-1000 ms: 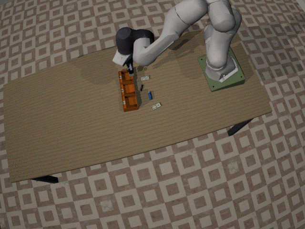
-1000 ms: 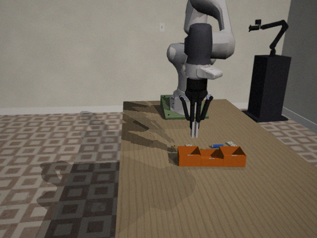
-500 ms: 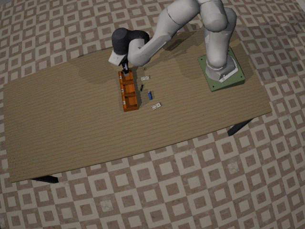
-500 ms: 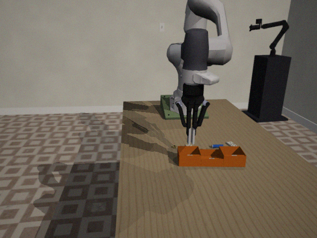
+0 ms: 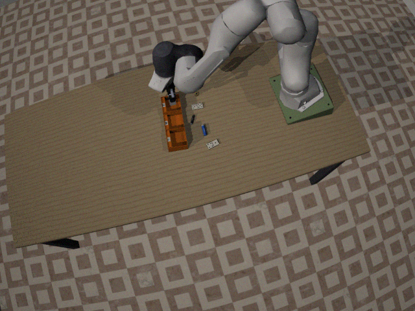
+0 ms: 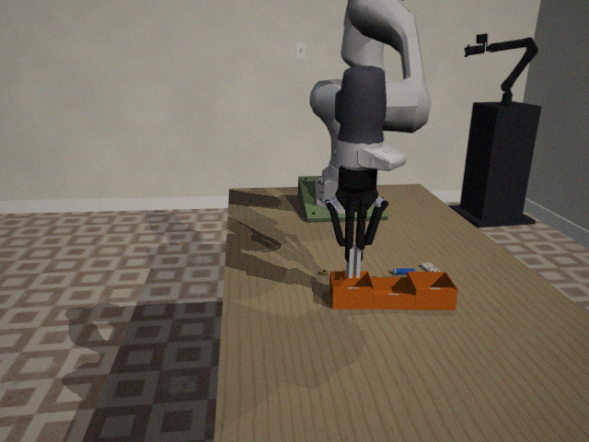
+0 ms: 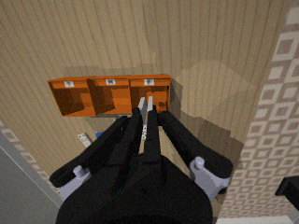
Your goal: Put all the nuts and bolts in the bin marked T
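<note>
Now: the orange bin 8 cm to the left of my hand, 6 cm below it and 2 cm ahead of it. Also, from my hand: brass nut 12 cm behind, 8 cm below, 3 cm to the right; then blue cylinder 16 cm to the left, 9 cm behind, 8 cm below; then dark rod-like piece 9 cm to the left, 8 cm below, 6 cm behind.
</note>
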